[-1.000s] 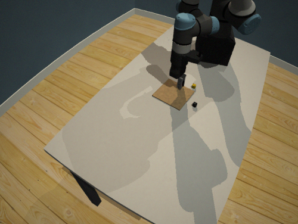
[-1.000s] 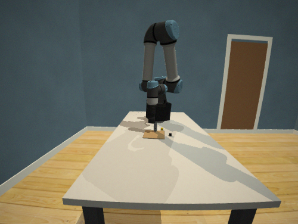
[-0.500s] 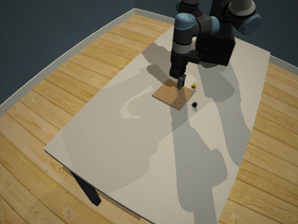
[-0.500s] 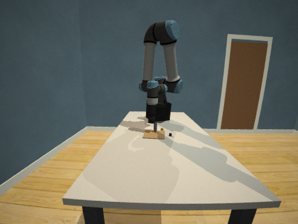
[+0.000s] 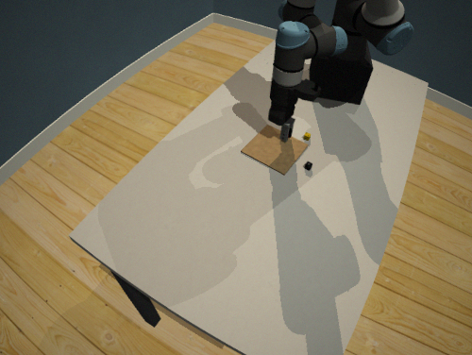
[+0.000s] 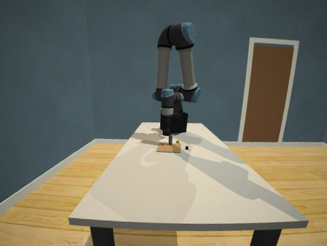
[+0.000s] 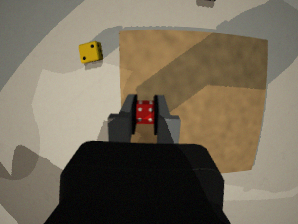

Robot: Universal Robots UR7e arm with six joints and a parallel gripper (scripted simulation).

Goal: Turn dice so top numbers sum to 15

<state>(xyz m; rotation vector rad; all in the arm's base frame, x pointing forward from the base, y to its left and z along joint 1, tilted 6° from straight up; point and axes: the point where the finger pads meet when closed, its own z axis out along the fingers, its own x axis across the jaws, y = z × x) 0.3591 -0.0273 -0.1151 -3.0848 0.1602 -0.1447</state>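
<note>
The red die lies 1 cm below my hand. Also, from my hand: black die (6 cm ahead, 10 cm to the left, 2 cm below); yellow die (4 cm behind, 5 cm to the left, 2 cm below); brown mat (5 cm ahead, 1 cm to the right, 2 cm below).
</note>
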